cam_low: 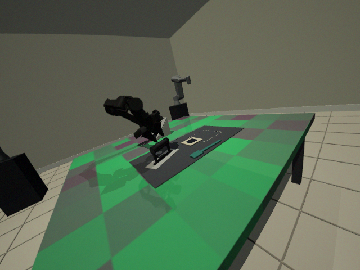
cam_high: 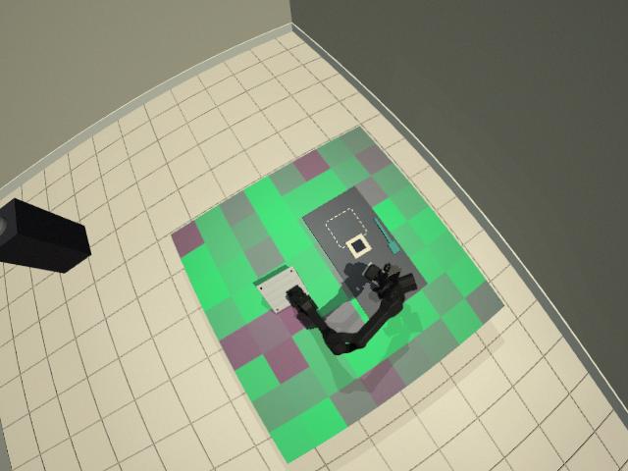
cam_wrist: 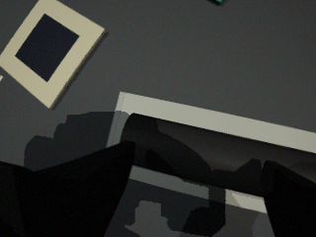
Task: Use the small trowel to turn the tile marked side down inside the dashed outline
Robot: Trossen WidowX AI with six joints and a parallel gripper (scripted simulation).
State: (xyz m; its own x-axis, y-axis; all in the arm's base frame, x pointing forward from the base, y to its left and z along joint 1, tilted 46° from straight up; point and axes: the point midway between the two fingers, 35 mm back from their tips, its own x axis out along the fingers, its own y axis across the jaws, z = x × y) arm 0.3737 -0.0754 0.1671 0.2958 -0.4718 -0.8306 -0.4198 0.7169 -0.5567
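The dark grey mat lies 160 mm to the left of my gripper tip, 120 mm below it and 20 mm ahead of it. Also, from my gripper tip: teal trowel (160 mm ahead, 140 mm to the left, 90 mm below); then cream tile (190 mm to the left, 90 mm below, 10 mm ahead).
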